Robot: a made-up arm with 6 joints.
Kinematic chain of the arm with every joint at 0, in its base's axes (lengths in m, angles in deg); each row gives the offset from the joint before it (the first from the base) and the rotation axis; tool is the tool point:
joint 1: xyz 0 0 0.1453 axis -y
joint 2: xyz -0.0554 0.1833 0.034 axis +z
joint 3: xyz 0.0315 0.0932 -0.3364 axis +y
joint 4: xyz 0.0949 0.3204 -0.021 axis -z
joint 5: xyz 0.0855 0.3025 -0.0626 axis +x
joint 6: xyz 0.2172 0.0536 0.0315 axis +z
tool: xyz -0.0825 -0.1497 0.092
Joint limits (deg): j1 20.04..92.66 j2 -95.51..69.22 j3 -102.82..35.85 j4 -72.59..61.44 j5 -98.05..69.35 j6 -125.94..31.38
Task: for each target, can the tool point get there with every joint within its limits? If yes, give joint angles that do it. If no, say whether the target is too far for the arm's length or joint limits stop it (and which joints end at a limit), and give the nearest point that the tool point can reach.
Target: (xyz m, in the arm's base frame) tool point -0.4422 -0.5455 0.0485
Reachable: no: joint limits stop it (at a limit: joint 1, joint 2, joint 4, joint 5, joint 6) | nearest point -0.1711 -0.3094 0.3884 | short by 0.495 m
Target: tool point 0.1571 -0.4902 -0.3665
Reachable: no: joint limits stop it (at a limit: joint 1, joint 2, joint 4, joint 6) | nearest point 0.3538 -0.3951 -0.2496 | short by 0.248 m
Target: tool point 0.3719 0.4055 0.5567
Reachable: yes | joints 32.01 -61.57 -74.17 25.03 -53.75 5.26
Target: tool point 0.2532 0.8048 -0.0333
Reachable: yes | joints 67.32 39.48 -8.83 17.92 41.39 0.08
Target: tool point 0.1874 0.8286 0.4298
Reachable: yes | joints 78.66 8.31 -4.50 32.79 49.45 -113.60
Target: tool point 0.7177 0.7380 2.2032
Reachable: no: too far | nearest point 0.4795 0.4418 1.0813 | short by 1.185 m
